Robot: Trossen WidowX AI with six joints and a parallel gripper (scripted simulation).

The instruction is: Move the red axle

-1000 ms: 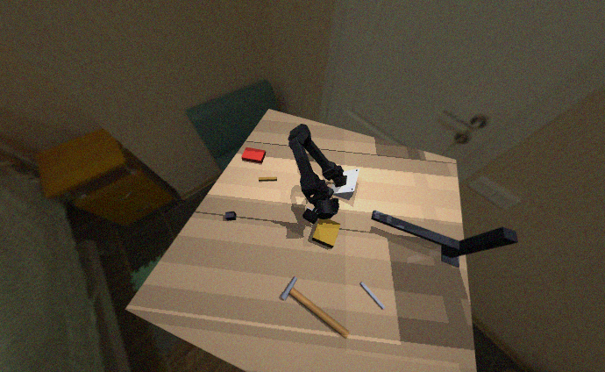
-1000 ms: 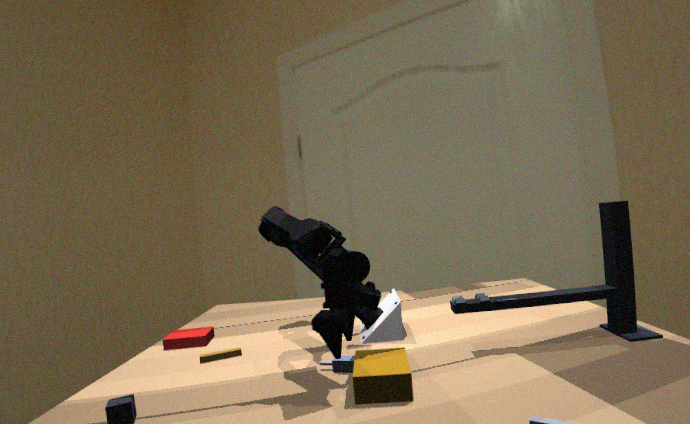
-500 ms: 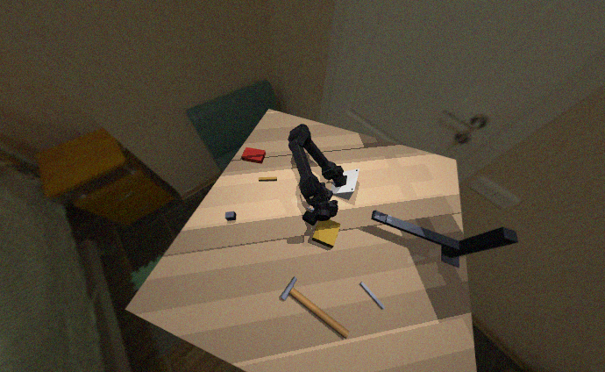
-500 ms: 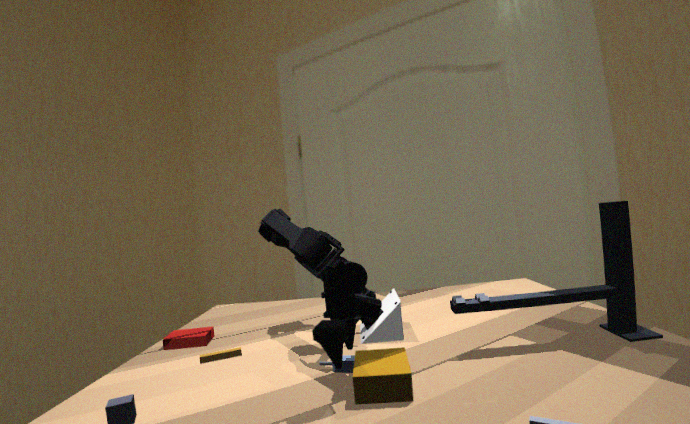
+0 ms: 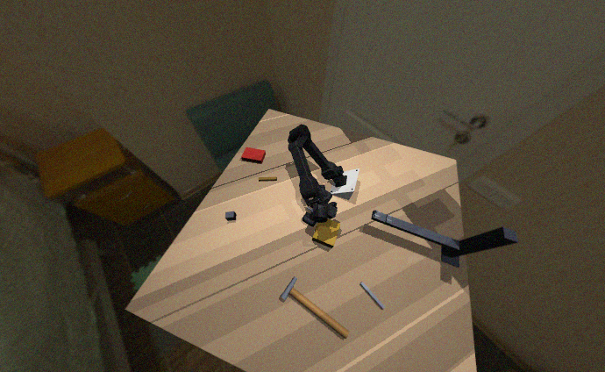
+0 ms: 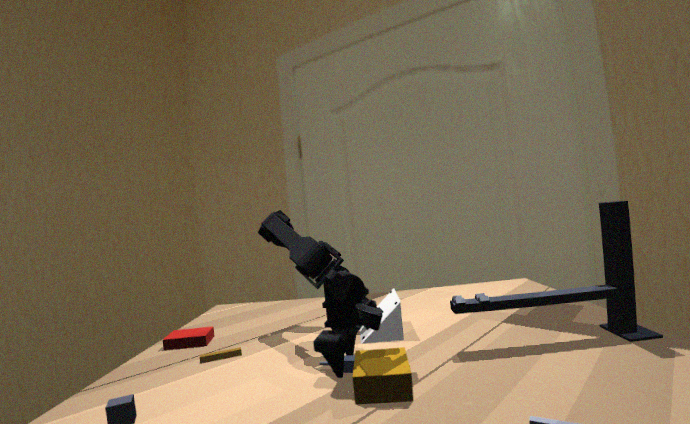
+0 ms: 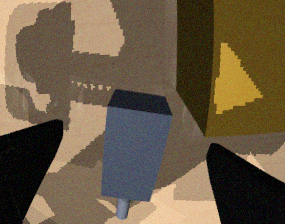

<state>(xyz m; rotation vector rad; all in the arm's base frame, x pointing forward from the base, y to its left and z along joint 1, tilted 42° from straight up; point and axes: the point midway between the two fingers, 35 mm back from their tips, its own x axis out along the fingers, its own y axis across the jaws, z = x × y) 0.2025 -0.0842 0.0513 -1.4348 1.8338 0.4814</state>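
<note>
Now: the yellow beam 90 mm ahead of my gripper tip, 60 mm to the left of it and 20 mm above it. Round my gripper tip: blue-grey block: 10 mm behind, 20 mm to the right, 10 mm above; olive stick: 140 mm behind, 300 mm to the right; grey rod: 290 mm ahead, 290 mm to the left.
</note>
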